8 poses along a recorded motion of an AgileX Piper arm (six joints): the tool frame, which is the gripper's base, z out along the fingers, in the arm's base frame.
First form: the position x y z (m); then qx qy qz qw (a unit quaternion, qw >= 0).
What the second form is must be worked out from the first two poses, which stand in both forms.
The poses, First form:
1: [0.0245 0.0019 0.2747 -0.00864 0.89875 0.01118 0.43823]
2: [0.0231 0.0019 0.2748 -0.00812 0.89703 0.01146 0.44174]
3: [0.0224 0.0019 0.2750 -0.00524 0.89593 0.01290 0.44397]
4: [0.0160 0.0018 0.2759 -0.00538 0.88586 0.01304 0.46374]
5: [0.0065 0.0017 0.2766 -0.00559 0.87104 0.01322 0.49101]
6: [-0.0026 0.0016 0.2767 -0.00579 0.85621 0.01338 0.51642]
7: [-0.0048 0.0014 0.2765 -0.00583 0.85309 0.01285 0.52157]
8: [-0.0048 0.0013 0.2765 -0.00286 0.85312 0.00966 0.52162]
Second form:
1: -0.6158 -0.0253 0.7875 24.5; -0.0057 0.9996 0.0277 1.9; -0.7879 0.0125 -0.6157 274.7; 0 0 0 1
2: -0.6096 -0.0247 0.7923 23.1; -0.0044 0.9996 0.0277 1.9; -0.7927 0.0134 -0.6095 274.8; 0 0 0 1
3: -0.6057 -0.0208 0.7954 22.4; 0.0021 0.9996 0.0278 1.9; -0.7957 0.0185 -0.6054 275.0; 0 0 0 1
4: -0.5698 -0.0216 0.8215 16.0; 0.0026 0.9996 0.0281 1.8; -0.8218 0.0181 -0.5696 275.9; 0 0 0 1
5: -0.5178 -0.0227 0.8552 6.5; 0.0032 0.9996 0.0285 1.7; -0.8555 0.0175 -0.5175 276.6; 0 0 0 1
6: -0.4666 -0.0237 0.8842 -2.6; 0.0039 0.9996 0.0289 1.6; -0.8845 0.0169 -0.4663 276.7; 0 0 0 1
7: -0.4559 -0.0234 0.8897 -4.8; 0.0035 0.9996 0.0280 1.4; -0.8900 0.0158 -0.4556 276.5; 0 0 0 1
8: -0.4558 -0.0150 0.8900 -4.8; 0.0052 0.9998 0.0195 1.3; -0.8901 0.0135 -0.4556 276.5; 0 0 0 1
